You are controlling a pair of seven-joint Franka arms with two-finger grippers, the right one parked.
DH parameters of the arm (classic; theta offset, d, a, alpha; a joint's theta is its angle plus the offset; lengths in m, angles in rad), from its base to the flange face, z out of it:
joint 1: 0 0.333 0 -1.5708
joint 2: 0 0 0 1.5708
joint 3: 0 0.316 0.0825 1.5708
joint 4: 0 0 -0.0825 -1.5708
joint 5: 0 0.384 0 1.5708
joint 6: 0 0 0.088 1.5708
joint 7: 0 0.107 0 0
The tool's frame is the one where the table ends.
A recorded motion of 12 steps. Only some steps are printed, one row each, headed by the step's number.
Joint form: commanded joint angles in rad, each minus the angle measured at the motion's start. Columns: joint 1, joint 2, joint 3, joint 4, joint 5, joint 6, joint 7.
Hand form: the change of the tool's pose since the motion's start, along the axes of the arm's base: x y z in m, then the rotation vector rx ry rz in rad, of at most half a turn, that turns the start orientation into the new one. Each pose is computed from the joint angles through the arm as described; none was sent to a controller.
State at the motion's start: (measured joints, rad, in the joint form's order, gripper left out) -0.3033 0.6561 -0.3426 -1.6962 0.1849 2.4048 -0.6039
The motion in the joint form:
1: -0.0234 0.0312 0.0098 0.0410 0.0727 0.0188 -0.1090
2: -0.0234 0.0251 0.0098 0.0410 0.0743 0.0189 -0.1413
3: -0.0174 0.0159 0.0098 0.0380 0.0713 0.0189 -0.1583
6: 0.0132 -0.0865 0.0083 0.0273 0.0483 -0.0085 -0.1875
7: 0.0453 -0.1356 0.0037 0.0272 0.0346 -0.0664 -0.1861
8: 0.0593 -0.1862 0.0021 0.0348 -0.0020 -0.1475 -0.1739
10: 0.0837 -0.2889 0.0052 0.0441 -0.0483 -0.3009 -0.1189
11: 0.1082 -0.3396 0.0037 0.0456 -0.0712 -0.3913 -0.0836
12: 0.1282 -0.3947 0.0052 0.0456 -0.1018 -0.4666 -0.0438
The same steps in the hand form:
1: 0.0051 -0.0120 -0.0025 0.0136 -0.0457 0.0533
2: 0.0056 -0.0122 0.0015 0.0103 -0.0488 0.0844
3: 0.0079 -0.0088 0.0064 0.0063 -0.0514 0.1087
6: 0.0199 0.0088 0.0675 -0.0192 -0.1028 0.1799
7: 0.0269 0.0284 0.0944 -0.0039 -0.0995 0.2146
8: 0.0261 0.0396 0.1230 0.0095 -0.0741 0.2362
10: 0.0187 0.0635 0.1783 0.0477 -0.0416 0.2308
11: 0.0133 0.0818 0.2025 0.0741 -0.0096 0.2268
12: 0.0054 0.0976 0.2294 0.0832 0.0132 0.2179

